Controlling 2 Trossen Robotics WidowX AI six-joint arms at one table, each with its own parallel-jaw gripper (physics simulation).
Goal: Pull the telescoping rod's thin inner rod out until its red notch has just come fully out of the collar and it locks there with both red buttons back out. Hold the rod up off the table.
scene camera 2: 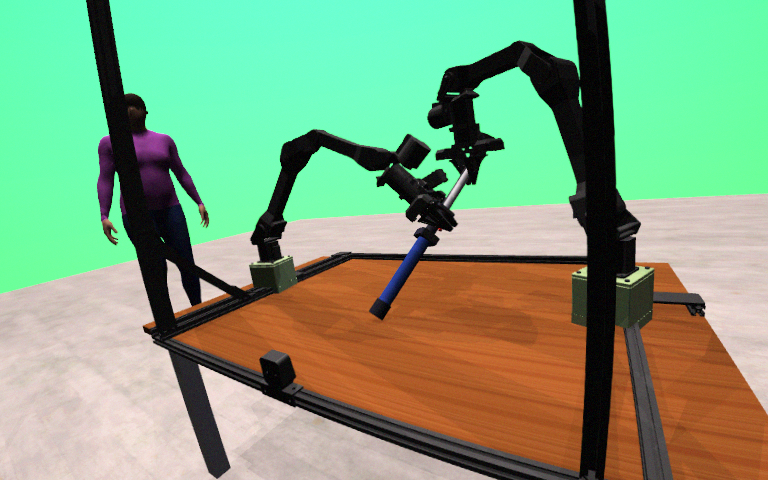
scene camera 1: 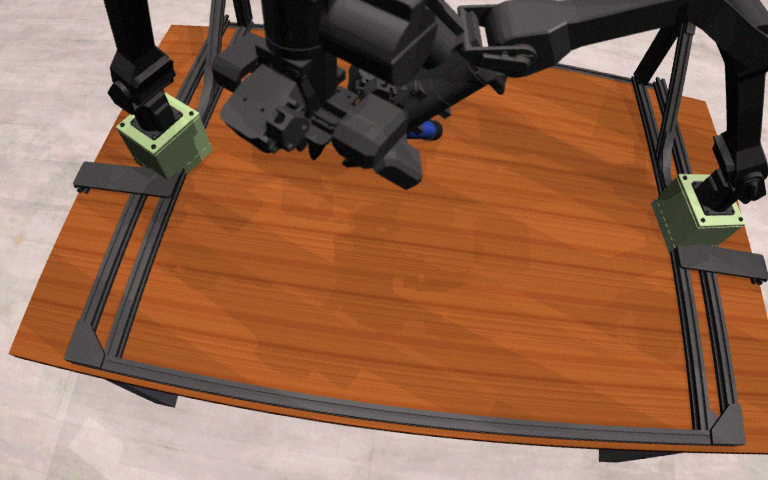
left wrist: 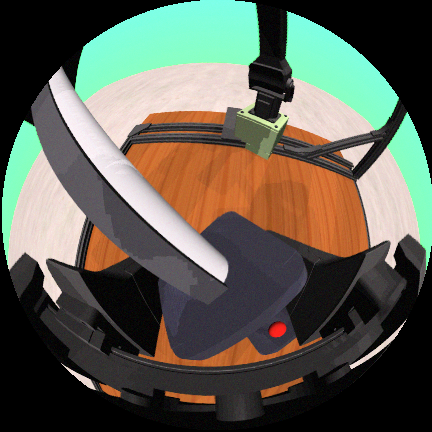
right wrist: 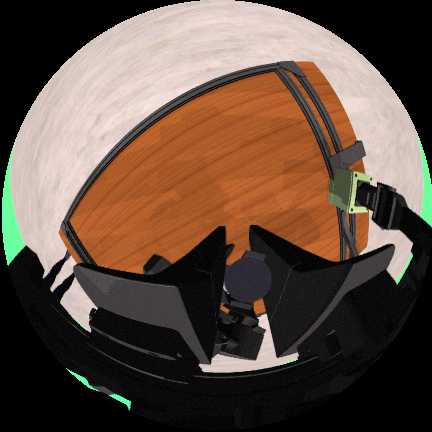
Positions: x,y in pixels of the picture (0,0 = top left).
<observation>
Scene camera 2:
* my left gripper: 454,228
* my right gripper: 471,185
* telescoping rod: 426,237
</observation>
